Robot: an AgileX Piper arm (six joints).
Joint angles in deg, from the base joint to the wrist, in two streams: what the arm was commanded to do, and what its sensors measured. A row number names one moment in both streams.
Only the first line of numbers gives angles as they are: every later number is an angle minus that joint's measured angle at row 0.
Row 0, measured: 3.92, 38.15, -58.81, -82.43, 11.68, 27.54
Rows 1 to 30, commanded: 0.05, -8.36, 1.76, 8.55, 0.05, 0.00; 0.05, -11.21, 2.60, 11.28, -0.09, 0.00; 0.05, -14.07, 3.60, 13.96, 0.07, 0.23; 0.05, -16.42, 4.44, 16.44, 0.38, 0.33; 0.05, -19.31, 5.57, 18.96, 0.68, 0.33; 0.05, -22.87, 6.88, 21.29, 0.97, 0.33; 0.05, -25.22, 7.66, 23.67, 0.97, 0.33; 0.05, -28.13, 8.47, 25.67, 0.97, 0.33; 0.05, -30.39, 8.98, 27.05, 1.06, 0.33; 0.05, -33.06, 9.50, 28.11, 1.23, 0.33; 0.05, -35.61, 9.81, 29.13, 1.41, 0.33; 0.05, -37.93, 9.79, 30.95, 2.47, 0.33; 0.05, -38.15, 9.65, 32.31, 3.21, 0.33; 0.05, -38.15, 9.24, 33.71, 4.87, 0.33; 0.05, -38.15, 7.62, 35.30, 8.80, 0.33; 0.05, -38.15, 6.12, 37.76, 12.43, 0.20; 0.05, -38.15, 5.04, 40.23, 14.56, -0.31; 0.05, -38.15, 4.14, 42.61, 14.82, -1.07; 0.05, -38.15, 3.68, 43.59, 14.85, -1.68; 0.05, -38.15, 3.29, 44.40, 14.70, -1.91; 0.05, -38.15, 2.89, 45.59, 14.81, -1.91; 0.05, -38.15, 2.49, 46.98, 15.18, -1.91; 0.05, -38.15, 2.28, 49.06, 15.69, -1.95; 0.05, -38.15, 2.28, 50.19, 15.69, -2.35; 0.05, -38.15, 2.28, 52.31, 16.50, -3.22; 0.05, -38.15, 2.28, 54.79, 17.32, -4.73; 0.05, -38.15, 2.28, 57.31, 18.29, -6.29; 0.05, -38.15, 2.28, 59.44, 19.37, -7.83; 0.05, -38.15, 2.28, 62.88, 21.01, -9.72; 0.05, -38.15, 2.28, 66.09, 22.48, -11.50
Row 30, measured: 0.00, -38.27, 2.42, 58.42, 18.51, -7.17
